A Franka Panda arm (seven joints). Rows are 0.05 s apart.
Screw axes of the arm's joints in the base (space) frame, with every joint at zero. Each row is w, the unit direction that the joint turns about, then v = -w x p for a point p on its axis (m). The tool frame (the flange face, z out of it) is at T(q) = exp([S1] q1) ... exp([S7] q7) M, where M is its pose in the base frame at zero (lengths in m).
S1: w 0 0 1 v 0 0 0
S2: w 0 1 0 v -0.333 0 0
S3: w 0 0 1 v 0 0 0
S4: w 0 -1 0 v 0.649 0 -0.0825
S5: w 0 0 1 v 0 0 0
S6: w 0 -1 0 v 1.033 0 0
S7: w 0 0 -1 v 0 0.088 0
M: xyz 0.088 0 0.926 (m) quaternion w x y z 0 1 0 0
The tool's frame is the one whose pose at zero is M.
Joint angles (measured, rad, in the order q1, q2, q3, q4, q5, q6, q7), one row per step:
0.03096 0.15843 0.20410 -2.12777 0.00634 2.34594 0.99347
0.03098 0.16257 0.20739 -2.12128 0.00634 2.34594 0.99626
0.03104 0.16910 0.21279 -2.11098 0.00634 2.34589 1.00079
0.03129 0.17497 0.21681 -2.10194 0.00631 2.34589 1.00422
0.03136 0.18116 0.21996 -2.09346 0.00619 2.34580 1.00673
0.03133 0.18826 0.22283 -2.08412 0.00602 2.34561 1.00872
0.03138 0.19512 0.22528 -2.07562 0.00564 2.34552 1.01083
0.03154 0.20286 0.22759 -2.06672 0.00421 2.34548 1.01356
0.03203 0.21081 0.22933 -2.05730 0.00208 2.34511 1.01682
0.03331 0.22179 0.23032 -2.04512 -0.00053 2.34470 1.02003
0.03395 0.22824 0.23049 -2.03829 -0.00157 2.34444 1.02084
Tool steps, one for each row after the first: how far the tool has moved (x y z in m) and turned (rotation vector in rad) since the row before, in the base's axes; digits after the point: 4 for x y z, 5 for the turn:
0.0015 0.0022 0.0006 0.00205 -0.00201 0.00027
0.0023 0.0035 0.0010 0.00336 -0.00316 0.00052
0.0020 0.0028 0.0008 0.00286 -0.00269 0.00048
0.0020 0.0022 0.0003 0.00247 -0.00180 0.00043
0.0023 0.0021 0.0002 0.00256 -0.00166 0.00055
0.0021 0.0018 -0.0001 0.00220 -0.00121 0.00024
0.0022 0.0018 -0.0004 0.00156 -0.00095 0.00023
0.0024 0.0017 -0.0004 0.00104 -0.00104 -0.00011
0.0031 0.0019 -0.0009 0.00114 -0.00076 0.00014
0.0018 0.0008 -0.0007 0.00079 -0.00008 0.00033

